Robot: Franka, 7 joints.
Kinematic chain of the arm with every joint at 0, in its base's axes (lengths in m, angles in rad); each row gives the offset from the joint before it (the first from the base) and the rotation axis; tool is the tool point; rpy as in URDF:
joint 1: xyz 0 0 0.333 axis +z
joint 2: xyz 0 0 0 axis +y
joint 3: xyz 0 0 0.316 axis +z
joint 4: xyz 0.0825 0 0 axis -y
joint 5: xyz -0.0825 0 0.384 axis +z
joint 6: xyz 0 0 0 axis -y
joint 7: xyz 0.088 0 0 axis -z
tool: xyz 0 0 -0.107 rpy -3.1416 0 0
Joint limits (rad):
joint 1: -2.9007..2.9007
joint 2: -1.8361..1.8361
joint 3: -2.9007..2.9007
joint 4: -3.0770..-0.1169
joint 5: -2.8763..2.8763
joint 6: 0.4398..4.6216
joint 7: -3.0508..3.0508
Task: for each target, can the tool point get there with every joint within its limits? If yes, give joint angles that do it. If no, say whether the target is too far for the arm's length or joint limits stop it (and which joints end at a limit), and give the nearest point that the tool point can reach.
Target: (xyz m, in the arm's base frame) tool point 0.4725 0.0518 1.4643
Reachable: no: too far | nearest point 0.3303 0.0362 1.1239 | short by 0.369 m
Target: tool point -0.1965 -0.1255 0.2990
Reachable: yes | joints -1.2323 0.1072 -1.7724 -2.7539 -2.3188 4.1454 -0.5082
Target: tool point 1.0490 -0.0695 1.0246
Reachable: no: too far | nearest point 0.7151 -0.0474 0.8045 | short by 0.400 m
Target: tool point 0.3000 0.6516 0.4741
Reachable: yes | joints -1.3166 -1.1299 2.0700 -1.2973 -1.9968 1.1558 -2.4599
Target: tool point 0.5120 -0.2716 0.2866
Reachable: yes | joints -1.5524 0.9721 1.0468 -1.8301 0.8570 1.5326 -1.0934
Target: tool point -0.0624 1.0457 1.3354
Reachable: no: too far | nearest point -0.0369 0.6187 0.9261 | short by 0.592 m
